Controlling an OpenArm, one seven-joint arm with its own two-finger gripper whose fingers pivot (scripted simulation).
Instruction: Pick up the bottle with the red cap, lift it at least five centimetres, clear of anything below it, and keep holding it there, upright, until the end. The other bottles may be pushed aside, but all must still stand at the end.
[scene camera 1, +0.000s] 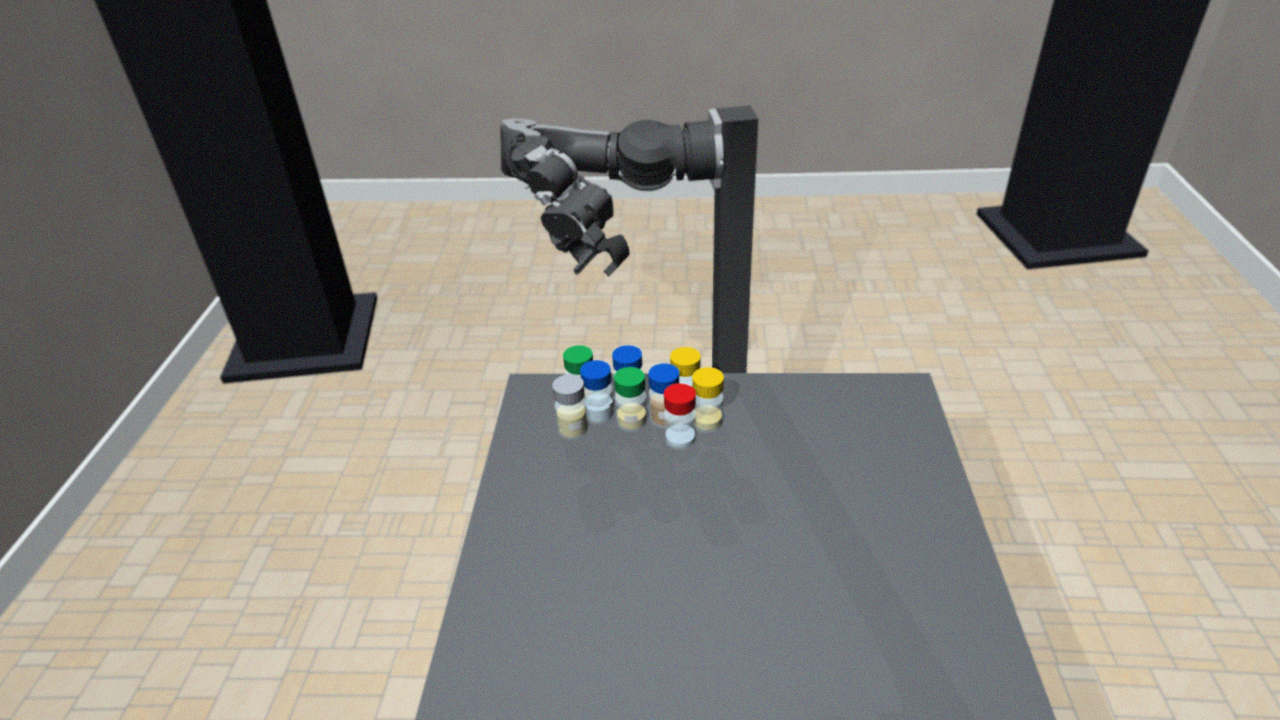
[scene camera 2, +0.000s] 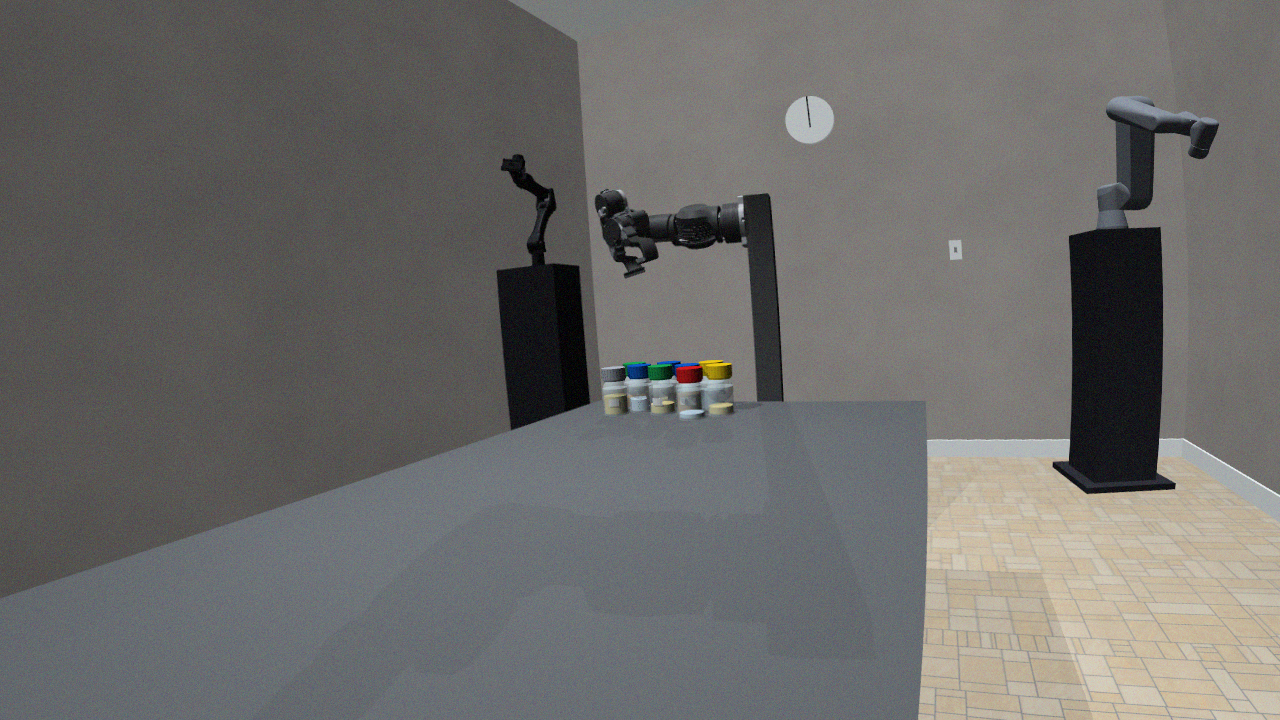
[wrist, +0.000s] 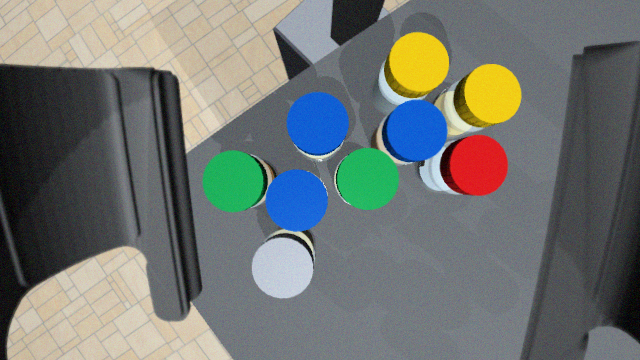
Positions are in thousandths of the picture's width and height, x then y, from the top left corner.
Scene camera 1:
gripper: 471, 369
yellow-capped bottle: 553, 531
green-capped bottle: 493, 555
black arm post: 574, 281
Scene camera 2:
gripper: 501, 373
yellow-capped bottle: 563, 549
green-capped bottle: 517, 541
black arm post: 600, 473
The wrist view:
gripper: 534, 579
yellow-capped bottle: 766, 262
green-capped bottle: 574, 496
